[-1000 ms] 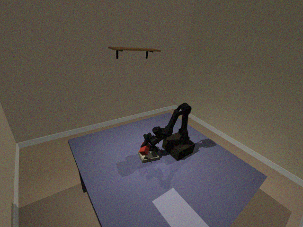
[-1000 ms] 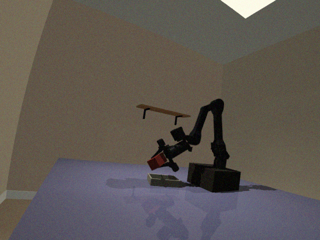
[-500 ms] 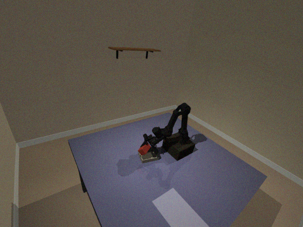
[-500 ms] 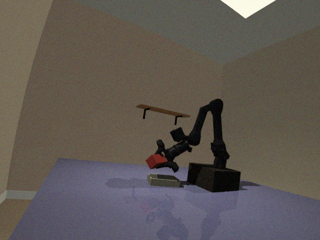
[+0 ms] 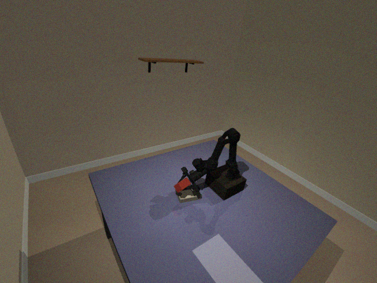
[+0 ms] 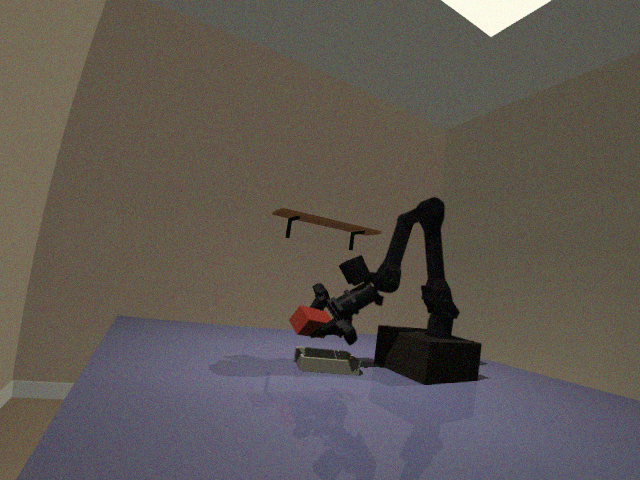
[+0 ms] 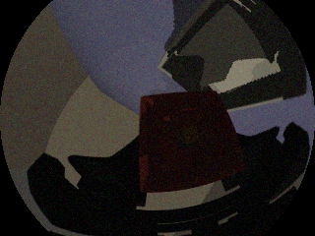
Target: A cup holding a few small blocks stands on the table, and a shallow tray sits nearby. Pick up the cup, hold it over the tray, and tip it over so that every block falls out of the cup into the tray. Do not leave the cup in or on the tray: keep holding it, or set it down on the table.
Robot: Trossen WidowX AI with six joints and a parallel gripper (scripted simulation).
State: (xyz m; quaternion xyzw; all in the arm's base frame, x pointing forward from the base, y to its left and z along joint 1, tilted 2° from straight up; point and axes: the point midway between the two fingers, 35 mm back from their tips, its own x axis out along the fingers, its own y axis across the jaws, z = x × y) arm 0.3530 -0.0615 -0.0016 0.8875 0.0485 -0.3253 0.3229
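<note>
Right now the tall red cup is 20 mm to the left of my gripper tip, 20 mm above it and 10 mm ahead of it.
</note>
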